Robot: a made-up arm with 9 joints.
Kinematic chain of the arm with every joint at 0, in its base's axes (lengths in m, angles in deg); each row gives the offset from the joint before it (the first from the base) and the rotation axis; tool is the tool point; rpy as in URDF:
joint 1: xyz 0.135 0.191 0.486 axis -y
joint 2: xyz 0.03 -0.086 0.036 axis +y
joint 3: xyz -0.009 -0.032 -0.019 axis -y
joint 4: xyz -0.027 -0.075 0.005 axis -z
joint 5: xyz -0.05 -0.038 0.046 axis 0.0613 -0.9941 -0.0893
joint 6: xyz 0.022 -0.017 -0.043 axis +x
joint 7: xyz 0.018 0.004 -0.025 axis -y
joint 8: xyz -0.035 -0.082 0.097 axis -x
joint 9: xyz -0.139 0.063 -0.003 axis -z
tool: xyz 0 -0.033 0.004 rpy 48.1 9.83 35.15
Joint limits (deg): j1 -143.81..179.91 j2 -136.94..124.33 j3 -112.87..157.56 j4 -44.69..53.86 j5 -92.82..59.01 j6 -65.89..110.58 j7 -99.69..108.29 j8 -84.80..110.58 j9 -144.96..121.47
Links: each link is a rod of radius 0.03 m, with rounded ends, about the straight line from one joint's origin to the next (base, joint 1, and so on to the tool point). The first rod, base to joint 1, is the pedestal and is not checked.
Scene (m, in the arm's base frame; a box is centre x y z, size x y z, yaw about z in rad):
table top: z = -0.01
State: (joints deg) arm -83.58 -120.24 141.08 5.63 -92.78 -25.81 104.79 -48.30 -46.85
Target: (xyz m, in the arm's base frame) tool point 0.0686 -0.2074 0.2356
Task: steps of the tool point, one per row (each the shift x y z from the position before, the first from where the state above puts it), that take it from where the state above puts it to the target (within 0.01 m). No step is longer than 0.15 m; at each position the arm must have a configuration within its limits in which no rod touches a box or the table.
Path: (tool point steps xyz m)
1: -0.1140 -0.0204 -0.0942
2: -0.1376 -0.0027 -0.0305
3: -0.1264 0.0150 0.0310

